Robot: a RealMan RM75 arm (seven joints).
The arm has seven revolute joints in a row. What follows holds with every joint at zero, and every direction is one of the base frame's.
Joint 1 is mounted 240.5 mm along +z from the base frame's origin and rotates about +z.
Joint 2 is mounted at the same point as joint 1 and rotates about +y.
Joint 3 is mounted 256 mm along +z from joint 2 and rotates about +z.
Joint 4 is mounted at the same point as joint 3 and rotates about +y.
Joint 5 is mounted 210 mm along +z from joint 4 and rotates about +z.
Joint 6 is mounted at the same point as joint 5 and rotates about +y.
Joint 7 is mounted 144 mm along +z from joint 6 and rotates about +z.
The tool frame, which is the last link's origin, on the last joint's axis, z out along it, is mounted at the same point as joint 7; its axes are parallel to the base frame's.
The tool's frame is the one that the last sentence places.
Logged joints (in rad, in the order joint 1, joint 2, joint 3, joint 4, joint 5, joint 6, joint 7), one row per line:
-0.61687 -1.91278 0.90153 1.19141 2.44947 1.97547 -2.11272
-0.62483 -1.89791 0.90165 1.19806 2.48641 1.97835 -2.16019
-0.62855 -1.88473 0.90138 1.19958 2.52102 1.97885 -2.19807
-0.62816 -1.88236 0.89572 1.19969 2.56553 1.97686 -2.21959
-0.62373 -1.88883 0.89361 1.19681 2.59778 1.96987 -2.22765
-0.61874 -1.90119 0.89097 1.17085 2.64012 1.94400 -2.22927
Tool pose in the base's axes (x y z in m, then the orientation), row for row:
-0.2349 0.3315 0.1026 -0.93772 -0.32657 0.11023 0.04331
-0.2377 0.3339 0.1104 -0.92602 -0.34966 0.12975 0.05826
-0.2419 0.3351 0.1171 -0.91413 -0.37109 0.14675 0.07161
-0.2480 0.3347 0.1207 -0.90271 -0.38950 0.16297 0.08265
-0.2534 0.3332 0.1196 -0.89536 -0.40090 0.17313 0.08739
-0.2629 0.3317 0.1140 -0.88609 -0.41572 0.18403 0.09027
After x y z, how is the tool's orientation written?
As a quaternion, x y z w.
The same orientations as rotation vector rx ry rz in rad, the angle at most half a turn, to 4 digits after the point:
-2.8674 -0.9986 0.3371
-2.8060 -1.0595 0.3932
-2.7478 -1.1155 0.4411
-2.6958 -1.1632 0.4867
-2.6664 -1.1939 0.5156
-2.6343 -1.2359 0.5471

